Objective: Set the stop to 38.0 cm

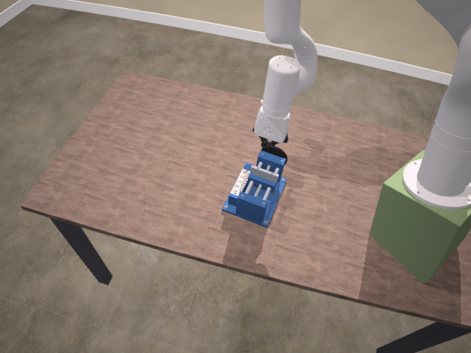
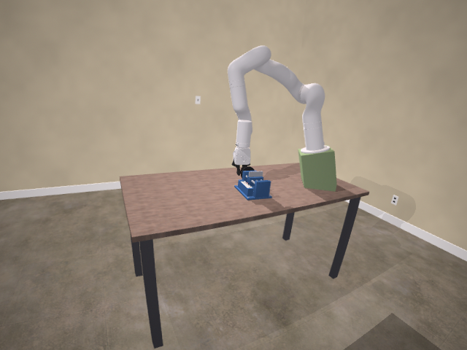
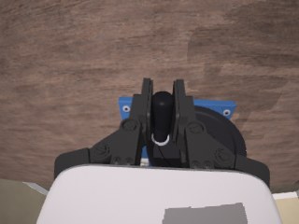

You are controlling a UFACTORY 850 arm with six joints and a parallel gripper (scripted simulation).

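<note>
My gripper is now 150 mm to the right of the grey stop block, 10 mm below it and 10 mm past it. From my hand the other things lie so: black handwheel (20 mm to the left, 10 mm behind).
</note>
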